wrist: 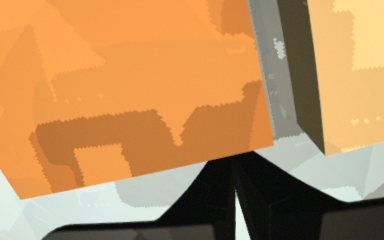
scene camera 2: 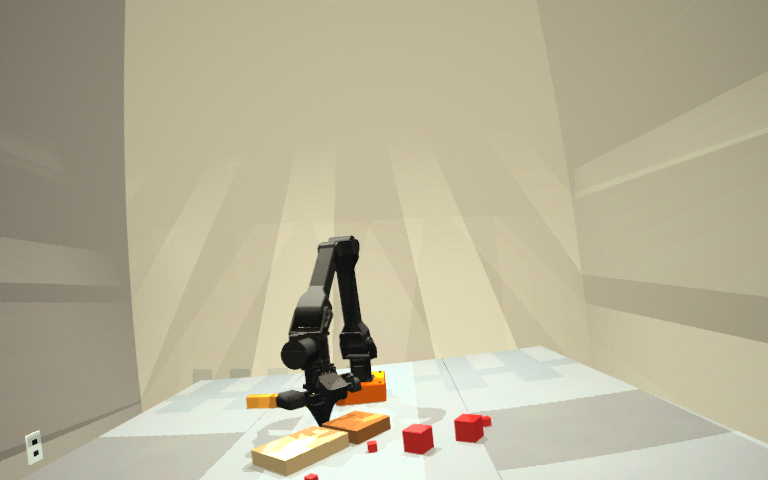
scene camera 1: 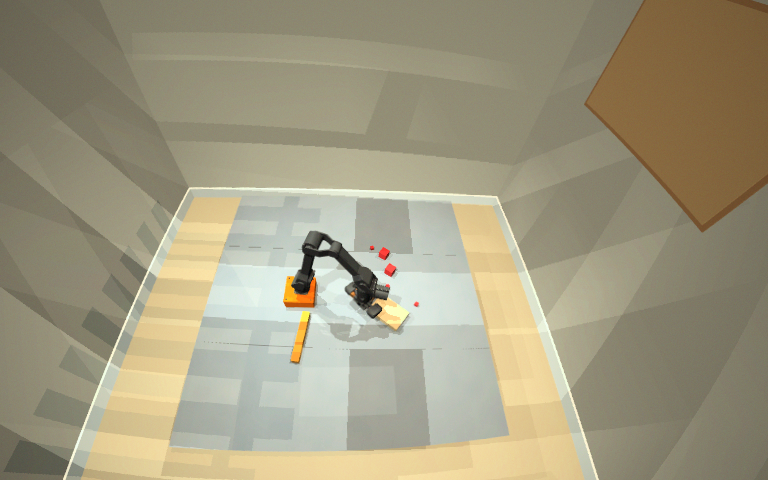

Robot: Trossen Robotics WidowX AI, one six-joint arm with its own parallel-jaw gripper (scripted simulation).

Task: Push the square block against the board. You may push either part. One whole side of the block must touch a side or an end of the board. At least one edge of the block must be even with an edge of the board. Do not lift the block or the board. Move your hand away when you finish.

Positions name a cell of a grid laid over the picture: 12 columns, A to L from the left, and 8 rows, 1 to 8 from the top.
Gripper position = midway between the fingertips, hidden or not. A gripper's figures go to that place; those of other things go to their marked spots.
Scene:
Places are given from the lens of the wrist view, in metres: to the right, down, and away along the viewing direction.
my gripper (wrist: H6): 0.02, 0.01, 0.11
square block (wrist: D4): -0.03, -0.01, 0.08
board (wrist: K2): 0.04, -0.02, 0.07

